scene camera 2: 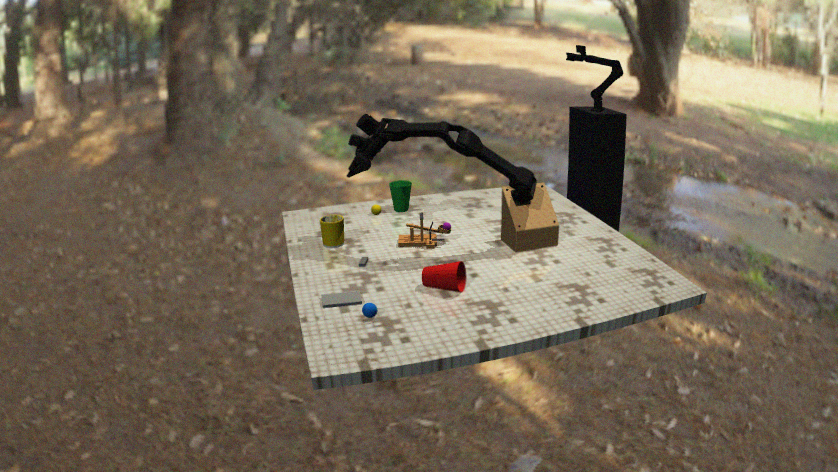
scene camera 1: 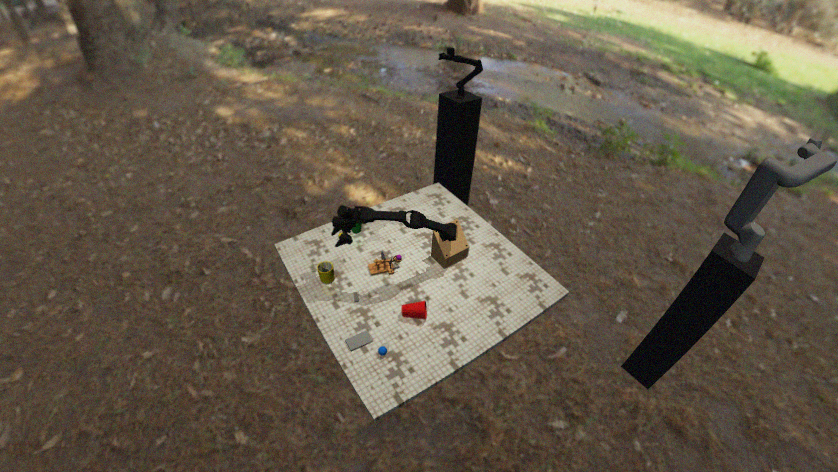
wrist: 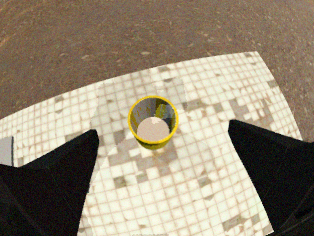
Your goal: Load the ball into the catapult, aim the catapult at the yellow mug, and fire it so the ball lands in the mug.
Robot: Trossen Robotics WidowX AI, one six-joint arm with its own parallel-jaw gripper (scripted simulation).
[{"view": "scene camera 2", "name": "my gripper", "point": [348,173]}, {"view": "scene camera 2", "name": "wooden catapult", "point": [429,240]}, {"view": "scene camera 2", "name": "yellow mug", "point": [332,226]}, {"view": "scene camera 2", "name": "red cup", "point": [452,276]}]
